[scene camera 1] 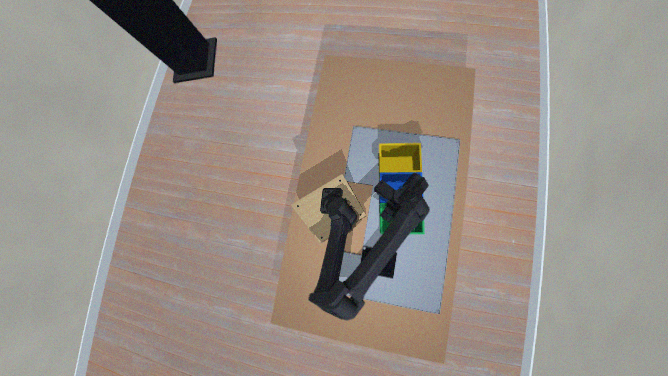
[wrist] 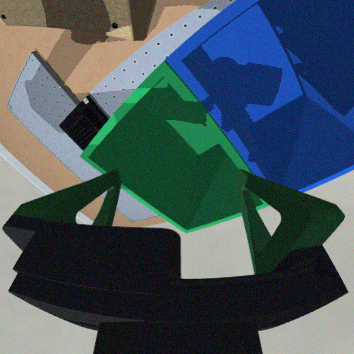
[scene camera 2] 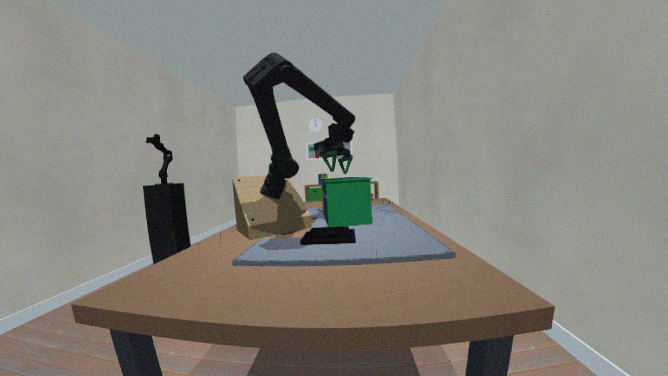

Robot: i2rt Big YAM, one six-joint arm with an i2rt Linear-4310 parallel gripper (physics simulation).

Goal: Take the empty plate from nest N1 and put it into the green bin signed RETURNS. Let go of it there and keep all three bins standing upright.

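Places are measured from the arm's base along level axes (x ahead, y left, z up), in metres.
Pixels of known places: gripper, fingertip midpoint: [scene camera 1: 396,212] [wrist: 177,175] [scene camera 2: 339,172]; arm's base at its link origin: [scene camera 1: 330,200] [scene camera 2: 273,187].
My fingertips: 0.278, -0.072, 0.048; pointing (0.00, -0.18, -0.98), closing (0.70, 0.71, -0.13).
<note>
For each thing: its top centre in the pictures, then the offset to it from my fingertips, as dx, dy, dz. Level surfaces: height alone.
- green bin at its top centre: [wrist: 178,181] [scene camera 2: 345,178] [scene camera 1: 402,218] +0.022, -0.024, -0.025
- low black block with a gridded top, top centre: [wrist: 92,143] [scene camera 2: 328,230] [scene camera 1: 378,262] -0.084, -0.219, -0.179
- blue bin at its top centre: [wrist: 309,110] [scene camera 1: 401,187] +0.029, +0.107, -0.025
- yellow bin at its top centre: [scene camera 1: 400,157] +0.037, +0.238, -0.025
- grey mat at its surface level: dz -0.205
The green bin [scene camera 1: 418,226] [scene camera 2: 348,202] [wrist: 145,135] stands upright; no sign lettering is readable. Inside it the wrist view shows green walls and shadows. A low black block with a gridded top [scene camera 1: 388,270] [scene camera 2: 328,236] [wrist: 81,123] sits beside the green bin, toward scene camera 2. I cannot tell nest from plate in it, and no N1 label is readable. My gripper [scene camera 2: 338,172] [wrist: 177,175] is open and empty, with green fingers wide apart, above the green bin. In the scene camera 1 view the arm hides part of that bin and the fingers.
The blue bin [scene camera 1: 395,177] [wrist: 240,60] and yellow bin [scene camera 1: 399,164] stand upright in a row with the green bin on the grey mat [scene camera 1: 435,255] [scene camera 2: 400,247]. A sloped wooden block [scene camera 1: 311,215] [scene camera 2: 270,217] carries the arm's base. A black pedestal [scene camera 2: 165,220] with another arm stands left.
</note>
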